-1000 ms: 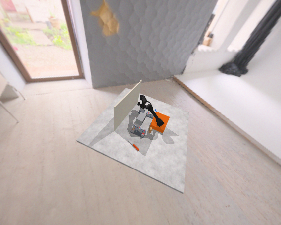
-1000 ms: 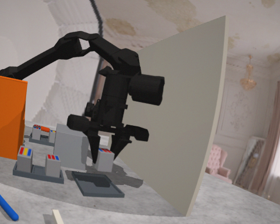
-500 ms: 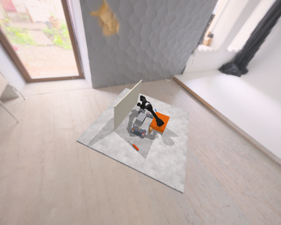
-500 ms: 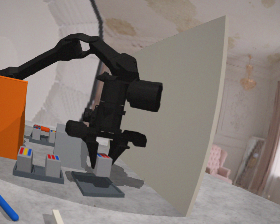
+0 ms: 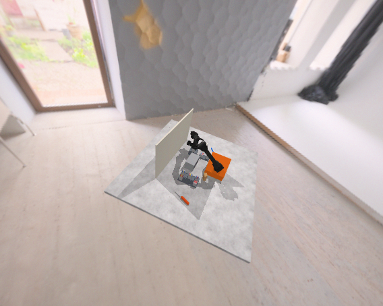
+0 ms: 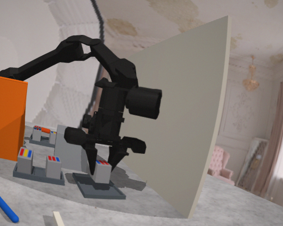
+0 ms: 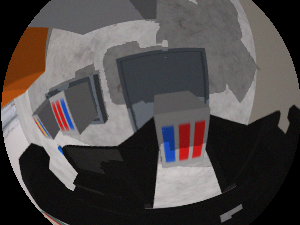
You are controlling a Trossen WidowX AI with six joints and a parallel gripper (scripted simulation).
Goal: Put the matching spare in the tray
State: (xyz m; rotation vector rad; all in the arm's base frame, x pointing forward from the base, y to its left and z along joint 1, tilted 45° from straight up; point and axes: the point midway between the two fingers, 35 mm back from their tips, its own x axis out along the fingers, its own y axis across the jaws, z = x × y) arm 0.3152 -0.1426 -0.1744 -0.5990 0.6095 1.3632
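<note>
The dark grey tray lies 30 mm below my gripper tip. From my gripper tip the other things lie so: blue pen (230 mm behind, 110 mm to the right, 30 mm below); then spare block (20 mm above); then grey mounted unit (30 mm behind, 210 mm to the left, 20 mm above).
</note>
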